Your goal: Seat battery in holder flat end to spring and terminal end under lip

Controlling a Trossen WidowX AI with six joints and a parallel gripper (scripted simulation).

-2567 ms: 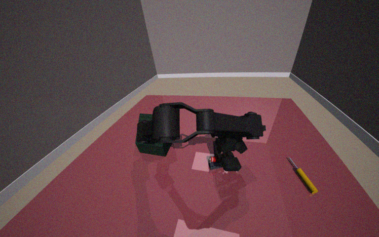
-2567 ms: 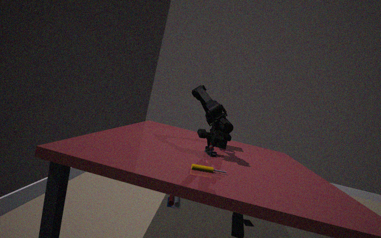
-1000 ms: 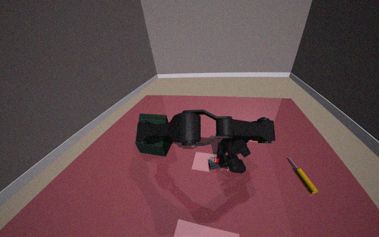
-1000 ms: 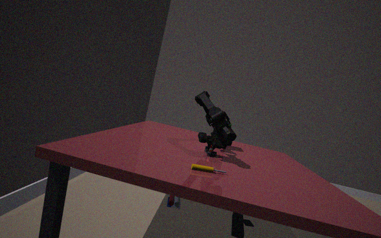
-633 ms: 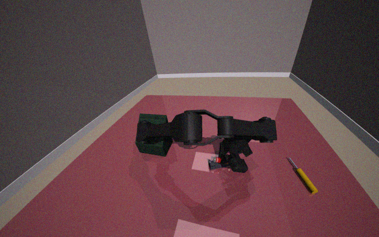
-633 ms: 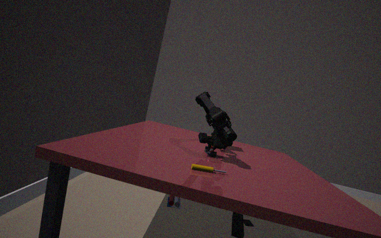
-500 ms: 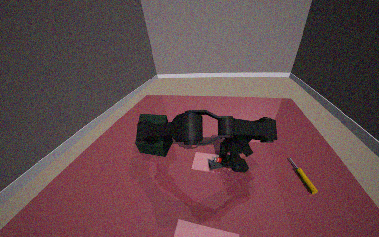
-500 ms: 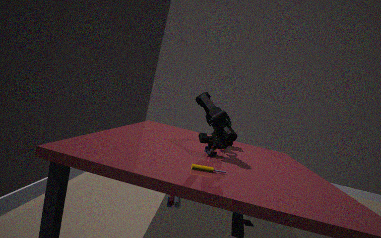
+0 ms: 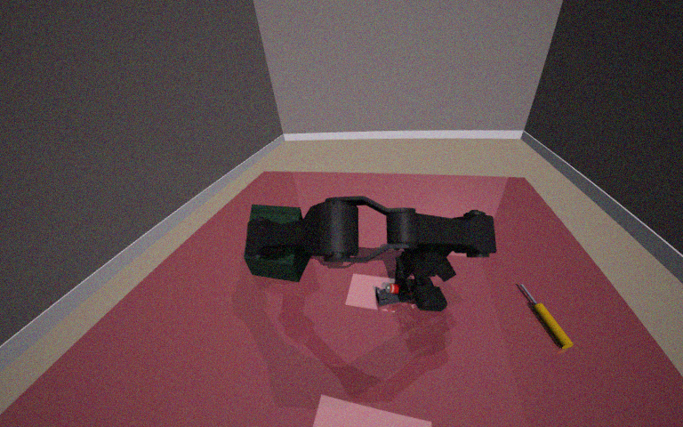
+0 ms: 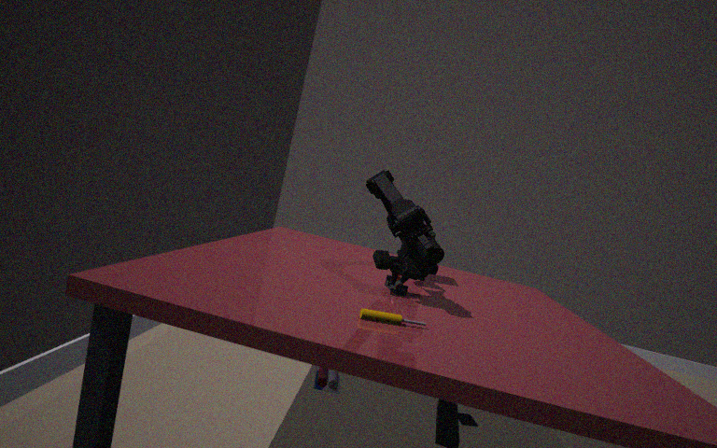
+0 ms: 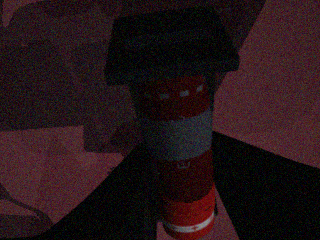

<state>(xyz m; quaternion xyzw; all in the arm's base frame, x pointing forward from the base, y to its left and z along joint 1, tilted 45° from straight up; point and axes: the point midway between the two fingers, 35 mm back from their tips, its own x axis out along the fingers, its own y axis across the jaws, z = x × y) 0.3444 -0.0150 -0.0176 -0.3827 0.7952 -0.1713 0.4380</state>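
Right now my gripper tip is 10 mm below the battery. The rest, counted from my gripper tip: yellow-handled screwdriver (310 mm ahead, 40 mm to the left, 10 mm below).
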